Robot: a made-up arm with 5 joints. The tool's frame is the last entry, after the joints.
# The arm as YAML. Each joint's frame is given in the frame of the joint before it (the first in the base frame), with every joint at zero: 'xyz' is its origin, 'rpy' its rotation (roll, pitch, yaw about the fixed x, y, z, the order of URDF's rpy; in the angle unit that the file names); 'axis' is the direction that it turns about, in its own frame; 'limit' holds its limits. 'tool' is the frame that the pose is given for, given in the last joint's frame.
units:
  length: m
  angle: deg
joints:
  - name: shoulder
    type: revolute
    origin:
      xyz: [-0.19, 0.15, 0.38]
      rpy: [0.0, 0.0, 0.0]
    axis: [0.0, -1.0, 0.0]
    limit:
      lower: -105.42
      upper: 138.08
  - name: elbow
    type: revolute
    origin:
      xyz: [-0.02, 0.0, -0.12]
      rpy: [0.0, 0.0, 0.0]
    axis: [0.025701, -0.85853, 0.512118]
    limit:
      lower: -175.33
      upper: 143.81
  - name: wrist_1
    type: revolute
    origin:
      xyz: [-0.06, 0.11, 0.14]
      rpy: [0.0, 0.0, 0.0]
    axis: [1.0, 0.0, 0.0]
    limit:
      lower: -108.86
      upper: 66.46
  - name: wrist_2
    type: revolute
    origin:
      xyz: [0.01, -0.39, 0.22]
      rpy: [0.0, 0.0, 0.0]
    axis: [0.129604, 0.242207, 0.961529]
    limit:
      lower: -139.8
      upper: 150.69
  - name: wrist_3
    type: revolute
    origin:
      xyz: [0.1, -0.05, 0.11]
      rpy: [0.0, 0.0, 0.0]
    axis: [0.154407, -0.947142, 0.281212]
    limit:
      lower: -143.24
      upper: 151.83
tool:
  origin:
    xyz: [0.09, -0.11, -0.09]
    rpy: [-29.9, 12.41, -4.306]
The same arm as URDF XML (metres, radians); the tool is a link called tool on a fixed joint. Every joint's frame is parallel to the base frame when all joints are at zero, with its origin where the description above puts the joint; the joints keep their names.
<robot name="arm">
<joint name="tool_joint" type="fixed"><parent link="link5"/><child link="tool"/><origin xyz="0.09 -0.11 -0.09" rpy="-0.5219 0.2166 -0.0752"/></joint>
<joint name="wrist_3" type="revolute"><parent link="link4"/><child link="link5"/><origin xyz="0.1 -0.05 0.11"/><axis xyz="0.154407 -0.947142 0.281212"/><limit lower="-2.5" upper="2.6499"/></joint>
<joint name="wrist_2" type="revolute"><parent link="link3"/><child link="link4"/><origin xyz="0.01 -0.39 0.22"/><axis xyz="0.129604 0.242207 0.961529"/><limit lower="-2.44" upper="2.63"/></joint>
<joint name="wrist_1" type="revolute"><parent link="link2"/><child link="link3"/><origin xyz="-0.06 0.11 0.14"/><axis xyz="1 0 0"/><limit lower="-1.9" upper="1.1599"/></joint>
<joint name="elbow" type="revolute"><parent link="link1"/><child link="link2"/><origin xyz="-0.02 0 -0.12"/><axis xyz="0.025701 -0.85853 0.512118"/><limit lower="-3.0601" upper="2.51"/></joint>
<joint name="shoulder" type="revolute"><parent link="base_link"/><child link="link1"/><origin xyz="-0.19 0.15 0.38"/><axis xyz="0 -1 0"/><limit lower="-1.8399" upper="2.41"/></joint>
<link name="base_link"/>
<link name="link1"/>
<link name="link2"/>
<link name="link3"/>
<link name="link4"/>
<link name="link5"/>
<link name="tool"/>
</robot>

